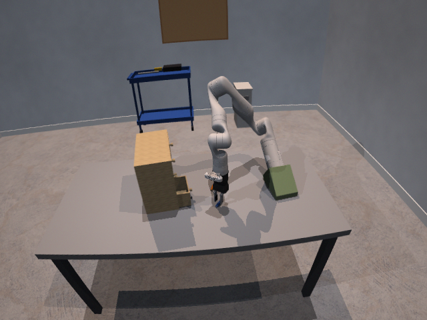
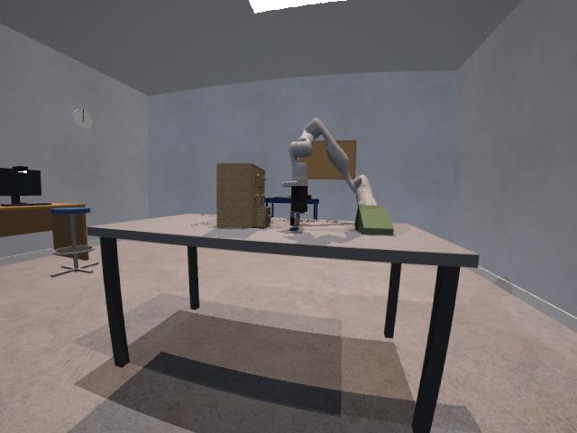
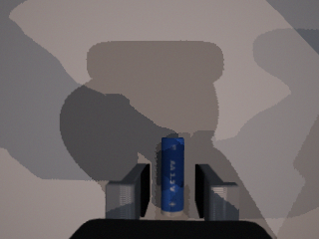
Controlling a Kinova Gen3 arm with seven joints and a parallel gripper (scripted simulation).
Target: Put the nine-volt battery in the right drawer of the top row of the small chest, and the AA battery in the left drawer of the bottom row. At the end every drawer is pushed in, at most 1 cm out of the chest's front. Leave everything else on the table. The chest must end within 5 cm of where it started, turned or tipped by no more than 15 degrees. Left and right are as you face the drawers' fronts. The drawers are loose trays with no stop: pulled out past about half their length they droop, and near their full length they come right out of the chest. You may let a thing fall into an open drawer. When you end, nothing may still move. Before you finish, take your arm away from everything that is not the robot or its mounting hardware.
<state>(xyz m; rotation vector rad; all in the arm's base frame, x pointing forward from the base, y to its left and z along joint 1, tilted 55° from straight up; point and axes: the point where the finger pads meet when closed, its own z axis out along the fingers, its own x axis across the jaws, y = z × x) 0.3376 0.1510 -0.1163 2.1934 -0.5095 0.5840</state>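
Right now the blue cylindrical battery is 3 cm below my hand. Also, from my hand: orange nine-volt battery: 32 cm ahead, 18 cm above, 16 cm to the right; then orange AA battery: 13 cm to the right, 3 cm below, 3 cm ahead.
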